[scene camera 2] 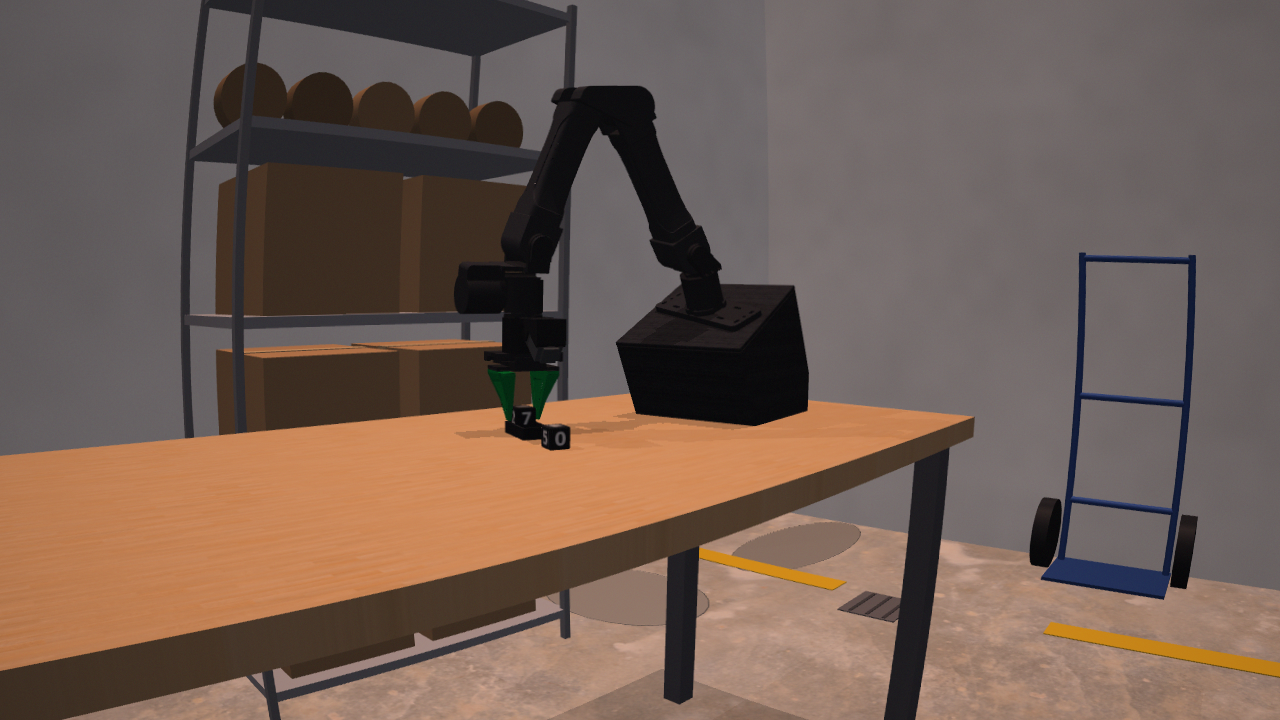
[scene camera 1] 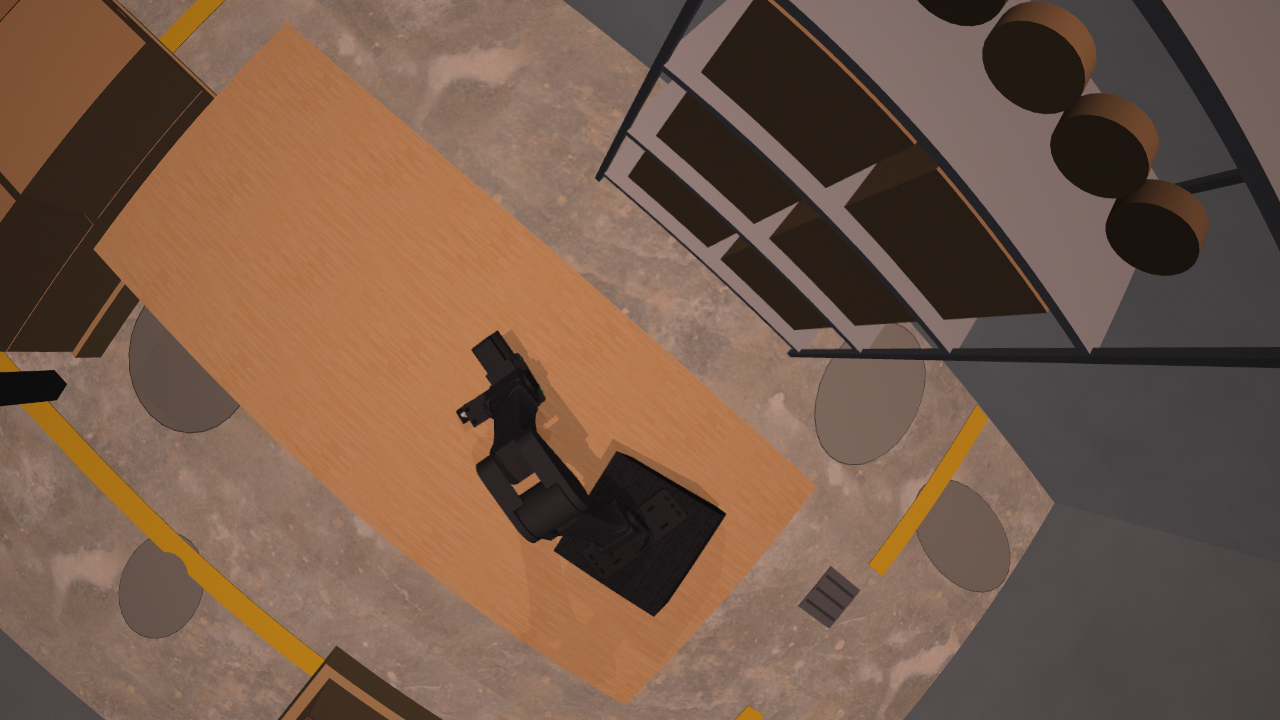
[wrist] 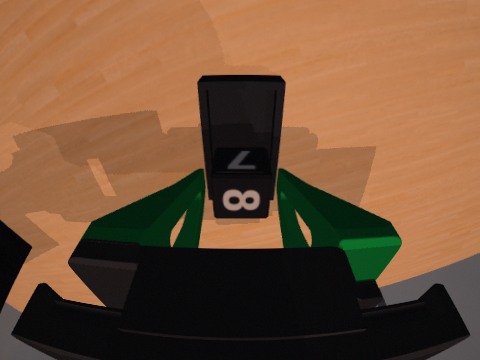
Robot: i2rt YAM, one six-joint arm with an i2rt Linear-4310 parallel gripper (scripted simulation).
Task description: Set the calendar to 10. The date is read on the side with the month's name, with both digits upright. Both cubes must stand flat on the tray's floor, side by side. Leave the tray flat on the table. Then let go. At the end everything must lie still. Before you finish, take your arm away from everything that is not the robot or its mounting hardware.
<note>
I see my gripper point(scene camera 2: 523, 420), a black cube point(wrist: 241, 178) and a black tray point(wrist: 235, 110).
My gripper also shows in the wrist view point(wrist: 240, 177).
</note>
